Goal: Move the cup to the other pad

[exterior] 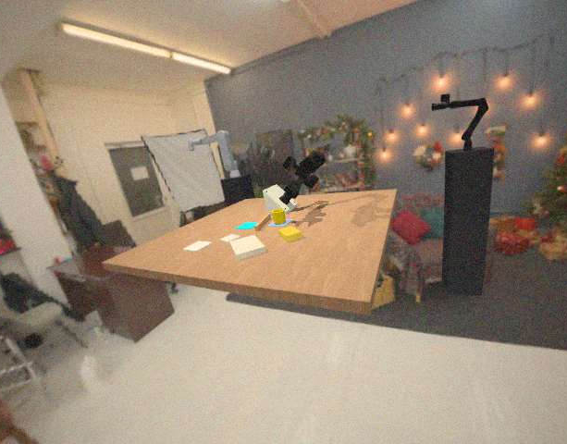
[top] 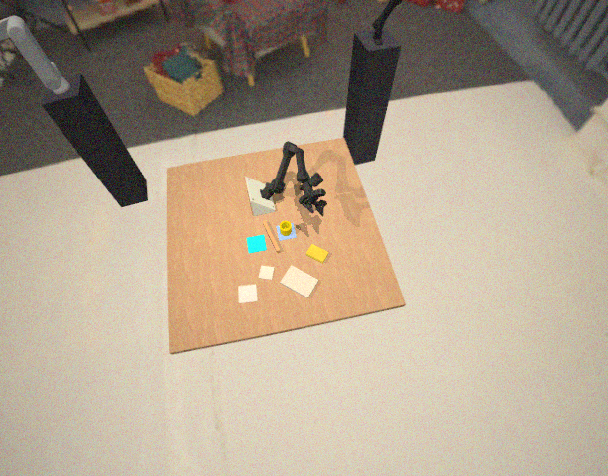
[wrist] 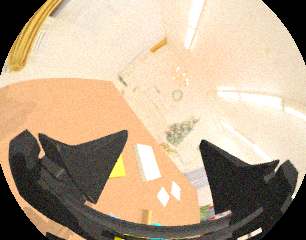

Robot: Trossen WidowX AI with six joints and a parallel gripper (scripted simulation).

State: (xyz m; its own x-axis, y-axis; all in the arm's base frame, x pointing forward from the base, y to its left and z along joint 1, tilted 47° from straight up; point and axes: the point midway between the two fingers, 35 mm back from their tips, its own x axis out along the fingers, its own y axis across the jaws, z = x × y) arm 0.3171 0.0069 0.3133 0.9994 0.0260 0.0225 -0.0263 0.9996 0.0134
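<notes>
Right now the yellow cup is 23 cm below my gripper tip, 17 cm to the right of it and 11 cm behind it. Also, from my gripper tip: orange stick (26 cm to the right, 25 cm below, 9 cm behind); yellow block (25 cm below, 10 cm ahead, 3 cm to the right); light blue pad (27 cm below, 17 cm to the right, 10 cm behind).
</notes>
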